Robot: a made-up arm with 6 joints.
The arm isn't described. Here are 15 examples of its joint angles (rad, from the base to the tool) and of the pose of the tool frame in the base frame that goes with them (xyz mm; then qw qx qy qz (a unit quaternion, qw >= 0)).
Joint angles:
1: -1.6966 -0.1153 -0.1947 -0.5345 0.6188 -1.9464
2: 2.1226 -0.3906 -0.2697 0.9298 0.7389 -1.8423
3: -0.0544 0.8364 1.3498 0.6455 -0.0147 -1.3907
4: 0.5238 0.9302 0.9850 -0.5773 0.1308 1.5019
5: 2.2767 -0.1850 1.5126 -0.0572 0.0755 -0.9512
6: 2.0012 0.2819 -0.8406 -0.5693 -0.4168 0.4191
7: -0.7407 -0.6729 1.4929 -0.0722 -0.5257 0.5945
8: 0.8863 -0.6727 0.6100 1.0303 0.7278 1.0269
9: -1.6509 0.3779 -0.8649 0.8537 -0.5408 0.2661
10: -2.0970 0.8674 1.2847 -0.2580 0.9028 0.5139
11: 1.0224 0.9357 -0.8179 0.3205 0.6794 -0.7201
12: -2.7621 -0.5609 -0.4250 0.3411 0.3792 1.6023
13: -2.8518 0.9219 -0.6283 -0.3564 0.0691 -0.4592
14: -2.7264 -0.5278 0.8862 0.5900 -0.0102 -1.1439
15: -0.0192 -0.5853 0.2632 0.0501 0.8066 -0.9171
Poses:
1: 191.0 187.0 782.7 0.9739 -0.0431 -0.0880 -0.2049
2: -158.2 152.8 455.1 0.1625 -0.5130 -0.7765 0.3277
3: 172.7 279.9 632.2 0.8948 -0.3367 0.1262 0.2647
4: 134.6 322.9 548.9 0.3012 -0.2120 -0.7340 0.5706
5: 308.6 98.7 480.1 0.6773 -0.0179 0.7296 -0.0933
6: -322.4 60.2 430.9 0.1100 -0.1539 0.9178 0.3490
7: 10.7 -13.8 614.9 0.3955 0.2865 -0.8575 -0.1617
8: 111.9 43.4 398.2 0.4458 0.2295 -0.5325 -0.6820
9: 549.6 1.1 765.0 0.8989 0.3209 -0.2961 0.0373
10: 220.5 231.7 388.0 0.6869 0.4626 0.5598 -0.0269
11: 156.0 -59.5 252.9 0.5907 -0.3551 0.7206 -0.0751
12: -22.2 153.7 750.2 0.4858 -0.3852 0.7628 -0.1835
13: -115.7 -28.3 800.3 0.5343 0.1145 -0.6207 -0.5623
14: -60.3 60.3 532.7 0.2380 -0.1854 -0.8448 0.4419
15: 296.5 83.7 554.8 0.9465 0.3113 -0.0834 -0.0146
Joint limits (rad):
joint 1: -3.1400..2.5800
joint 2: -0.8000..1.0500
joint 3: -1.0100..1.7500
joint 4: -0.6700..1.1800
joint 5: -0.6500..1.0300
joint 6: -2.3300..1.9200
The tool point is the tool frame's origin. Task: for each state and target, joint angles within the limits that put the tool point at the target. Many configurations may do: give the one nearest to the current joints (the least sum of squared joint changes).
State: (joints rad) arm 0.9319 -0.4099 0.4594 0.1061 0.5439 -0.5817
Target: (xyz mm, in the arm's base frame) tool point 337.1 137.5 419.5
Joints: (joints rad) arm 0.7428 -0.1893 0.2871 -0.1884 0.3680 -0.5679
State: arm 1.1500 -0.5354 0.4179 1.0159 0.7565 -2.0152
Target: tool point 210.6 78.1 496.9
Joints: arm 0.9205 -0.1952 0.9668 0.7185 0.7323 -2.0100
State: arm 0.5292 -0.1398 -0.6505 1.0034 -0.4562 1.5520
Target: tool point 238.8 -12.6 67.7
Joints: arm 0.0913 0.3979 -1.0100 1.0621 -0.6500 1.0132
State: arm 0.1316 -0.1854 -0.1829 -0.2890 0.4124 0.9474
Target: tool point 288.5 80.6 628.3
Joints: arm -0.2057 -0.5316 0.3625 -0.0561 0.2481 0.8097
